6 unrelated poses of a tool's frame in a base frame.
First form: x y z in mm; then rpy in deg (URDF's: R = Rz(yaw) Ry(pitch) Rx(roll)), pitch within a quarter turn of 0, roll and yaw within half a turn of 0.
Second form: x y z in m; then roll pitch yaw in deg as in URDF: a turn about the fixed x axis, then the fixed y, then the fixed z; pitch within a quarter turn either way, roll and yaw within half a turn. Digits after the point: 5 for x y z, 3 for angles.
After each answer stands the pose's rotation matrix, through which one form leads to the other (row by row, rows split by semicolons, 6 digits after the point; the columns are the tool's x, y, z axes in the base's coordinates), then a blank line. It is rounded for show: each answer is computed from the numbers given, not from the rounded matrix.
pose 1, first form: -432.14 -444.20 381.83 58.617 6.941 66.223
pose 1, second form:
-0.43214 -0.44420 0.38183 58.617 6.941 66.223
0.400223 -0.434960 0.806617; 0.908415 0.304369 -0.286605; -0.120847 0.847449 0.516940

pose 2, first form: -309.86 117.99 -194.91 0.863 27.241 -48.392
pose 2, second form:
-0.30986 0.11799 -0.19491 0.863 27.241 -48.392
0.590382 0.752199 0.292653; -0.664777 0.658800 -0.352213; -0.457734 0.013391 0.888988

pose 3, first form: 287.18 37.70 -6.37 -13.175 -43.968 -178.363
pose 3, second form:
0.28718 0.03770 -0.00637 -13.175 -43.968 -178.363
-0.719434 -0.130359 0.682218; -0.020561 -0.977802 -0.208522; 0.694257 -0.164045 0.700783

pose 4, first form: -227.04 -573.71 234.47 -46.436 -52.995 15.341
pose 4, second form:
-0.22704 -0.57371 0.23447 -46.436 -52.995 15.341
0.580439 0.375711 -0.722449; 0.159237 0.817700 0.553182; 0.798583 -0.436129 0.414798

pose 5, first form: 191.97 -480.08 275.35 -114.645 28.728 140.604
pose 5, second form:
0.19197 -0.48008 0.27535 -114.645 28.728 140.604
-0.677658 0.602259 -0.421976; 0.556555 0.044974 -0.829593; -0.480652 -0.797033 -0.365667

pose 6, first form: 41.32 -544.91 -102.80 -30.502 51.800 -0.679
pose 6, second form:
0.04132 -0.54491 -0.10280 -30.502 51.800 -0.679
0.618365 -0.388638 0.683071; -0.007328 0.866278 0.499509; -0.785857 -0.313885 0.532828

